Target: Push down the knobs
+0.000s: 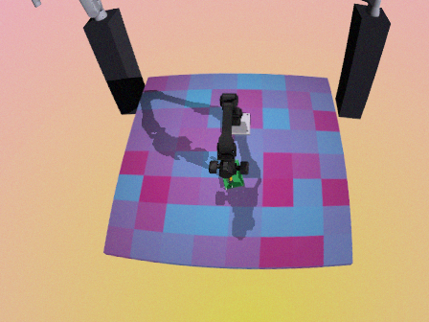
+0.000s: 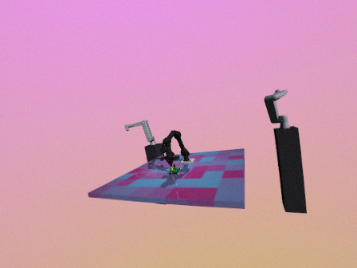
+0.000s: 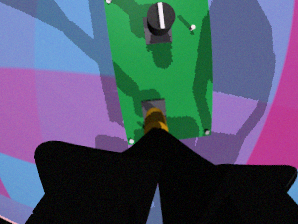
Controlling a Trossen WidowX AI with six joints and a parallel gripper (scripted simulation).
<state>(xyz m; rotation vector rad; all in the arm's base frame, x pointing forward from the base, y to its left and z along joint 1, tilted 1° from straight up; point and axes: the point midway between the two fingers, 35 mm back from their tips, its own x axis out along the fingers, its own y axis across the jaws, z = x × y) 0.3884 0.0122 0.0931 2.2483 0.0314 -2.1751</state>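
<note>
Now: the orange knob 2 cm below my gripper tip. Also, from my gripper tip: black knob (8 cm behind, 2 cm below, 1 cm to the right).
</note>
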